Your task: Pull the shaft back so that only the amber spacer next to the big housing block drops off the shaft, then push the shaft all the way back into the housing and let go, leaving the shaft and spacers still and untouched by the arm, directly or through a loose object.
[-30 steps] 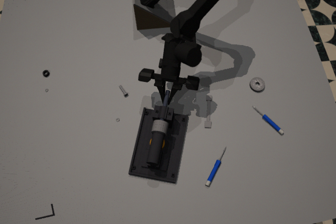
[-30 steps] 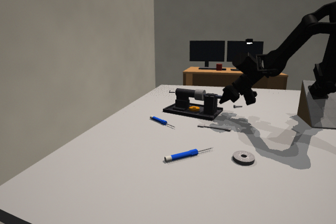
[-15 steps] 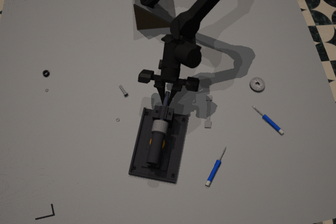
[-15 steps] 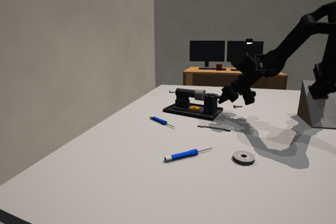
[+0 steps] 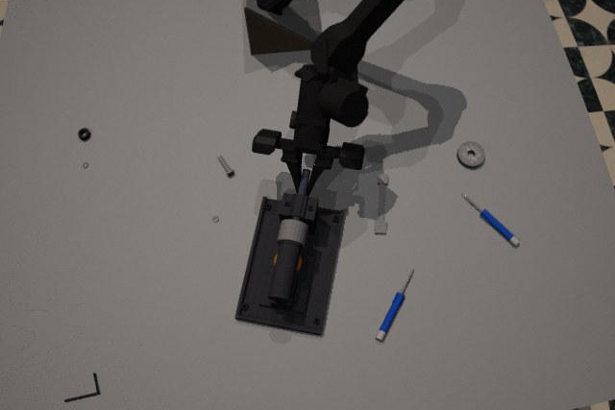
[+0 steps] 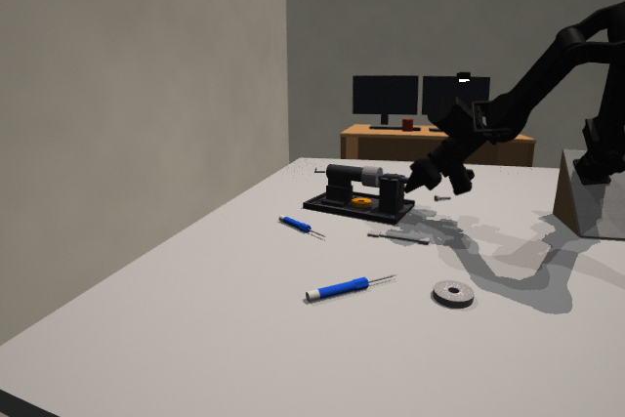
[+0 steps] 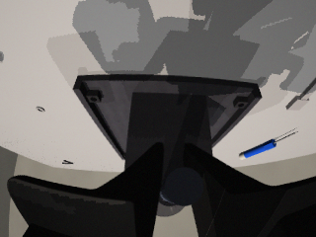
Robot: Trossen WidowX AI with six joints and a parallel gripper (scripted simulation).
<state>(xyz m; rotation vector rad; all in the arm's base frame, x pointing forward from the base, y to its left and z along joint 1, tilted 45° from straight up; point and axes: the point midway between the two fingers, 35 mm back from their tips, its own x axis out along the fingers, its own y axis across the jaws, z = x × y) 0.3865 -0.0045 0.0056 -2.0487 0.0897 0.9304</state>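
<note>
Now: hand 70 mm short of the shaft and 30 mm to the left of it. Also, from my hand: bolt: 140 mm to the right, 80 mm below, 80 mm behind; then amber spacer: 120 mm ahead, 70 mm below, 60 mm to the right; then grey bar: 130 mm to the left, 80 mm below, 50 mm ahead.
</note>
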